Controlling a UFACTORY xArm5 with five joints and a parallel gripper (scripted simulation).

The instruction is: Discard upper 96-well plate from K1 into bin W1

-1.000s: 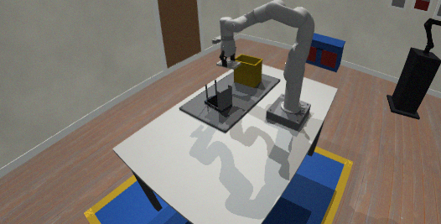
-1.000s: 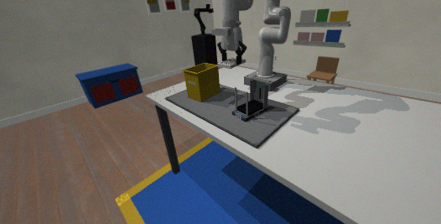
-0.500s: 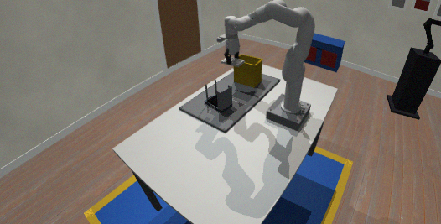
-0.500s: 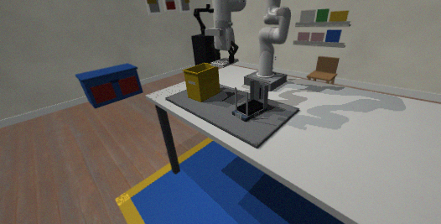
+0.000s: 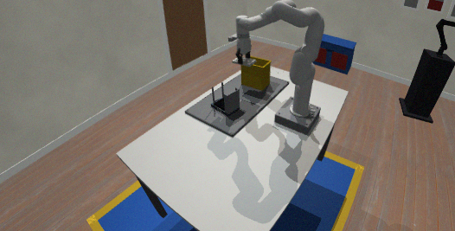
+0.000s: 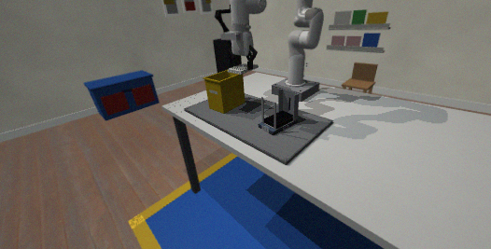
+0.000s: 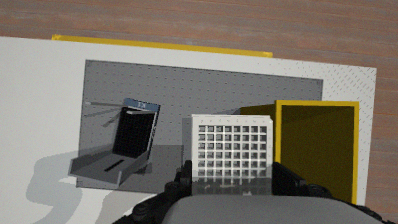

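The yellow plastics bin lies 160 mm below my hand, 150 mm to the right of it and 20 mm behind it. From my hand the other things lie so: dark plate (220 mm below, 210 mm to the left, 30 mm ahead); 96-well plate (10 mm below).
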